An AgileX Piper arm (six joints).
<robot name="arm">
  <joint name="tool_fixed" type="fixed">
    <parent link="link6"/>
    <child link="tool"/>
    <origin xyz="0 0 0" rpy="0 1.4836 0"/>
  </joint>
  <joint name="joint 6" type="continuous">
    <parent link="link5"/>
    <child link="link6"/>
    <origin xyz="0.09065 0 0.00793" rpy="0 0 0"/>
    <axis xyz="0.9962 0 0.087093"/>
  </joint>
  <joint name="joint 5" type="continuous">
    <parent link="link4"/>
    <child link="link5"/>
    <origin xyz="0 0 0" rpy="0 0 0"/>
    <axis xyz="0 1 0"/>
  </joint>
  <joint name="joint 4" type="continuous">
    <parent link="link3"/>
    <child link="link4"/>
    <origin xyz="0.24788 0 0.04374" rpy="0 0 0"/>
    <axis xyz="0.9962 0 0.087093"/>
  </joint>
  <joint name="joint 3" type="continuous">
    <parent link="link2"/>
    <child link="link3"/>
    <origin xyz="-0.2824 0 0.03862" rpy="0 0 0"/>
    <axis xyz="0 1 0"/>
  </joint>
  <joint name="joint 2" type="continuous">
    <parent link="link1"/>
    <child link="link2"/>
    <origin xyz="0 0 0" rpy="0 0 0"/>
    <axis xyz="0 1 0"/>
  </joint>
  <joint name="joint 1" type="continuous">
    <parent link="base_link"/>
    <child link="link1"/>
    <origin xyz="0 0 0.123" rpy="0 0 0"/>
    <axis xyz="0 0 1"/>
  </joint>
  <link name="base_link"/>
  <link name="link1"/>
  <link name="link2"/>
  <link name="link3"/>
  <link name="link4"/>
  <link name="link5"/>
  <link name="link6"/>
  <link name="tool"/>
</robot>
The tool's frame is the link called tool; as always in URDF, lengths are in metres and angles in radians. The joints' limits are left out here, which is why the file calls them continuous.
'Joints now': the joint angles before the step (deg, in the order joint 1, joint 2, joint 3, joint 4, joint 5, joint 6). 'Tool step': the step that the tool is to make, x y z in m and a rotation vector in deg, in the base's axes. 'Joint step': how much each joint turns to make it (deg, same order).
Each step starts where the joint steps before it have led.
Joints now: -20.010, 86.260, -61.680, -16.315, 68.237, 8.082
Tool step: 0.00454, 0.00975, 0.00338, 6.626, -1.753, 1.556
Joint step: 0.000, 0.000, -1.318, 7.515, 1.089, -4.309
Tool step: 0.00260, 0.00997, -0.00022, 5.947, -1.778, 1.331
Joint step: 0.082, -0.147, 0.000, 6.682, 0.208, -3.369
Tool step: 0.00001, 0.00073, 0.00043, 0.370, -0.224, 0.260
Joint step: 0.000, -0.097, 0.001, 0.464, -0.001, -0.405
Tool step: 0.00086, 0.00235, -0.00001, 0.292, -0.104, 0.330
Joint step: 0.431, 0.001, -0.001, 0.326, 0.001, 0.000
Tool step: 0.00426, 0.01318, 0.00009, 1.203, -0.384, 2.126
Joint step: 2.539, -0.024, -0.001, 1.328, 0.036, 0.002
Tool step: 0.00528, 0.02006, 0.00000, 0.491, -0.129, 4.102
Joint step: 4.267, 0.000, 0.000, 0.534, 0.000, 0.000
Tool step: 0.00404, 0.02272, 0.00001, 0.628, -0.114, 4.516
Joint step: 4.723, 0.001, 0.000, 0.671, 0.000, -0.001
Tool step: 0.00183, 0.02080, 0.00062, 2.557, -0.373, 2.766
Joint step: 3.604, -0.096, 0.000, 2.714, 0.000, 0.000
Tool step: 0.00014, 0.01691, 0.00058, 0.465, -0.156, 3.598
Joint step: 3.456, -0.115, 0.002, 0.510, -0.001, -0.299
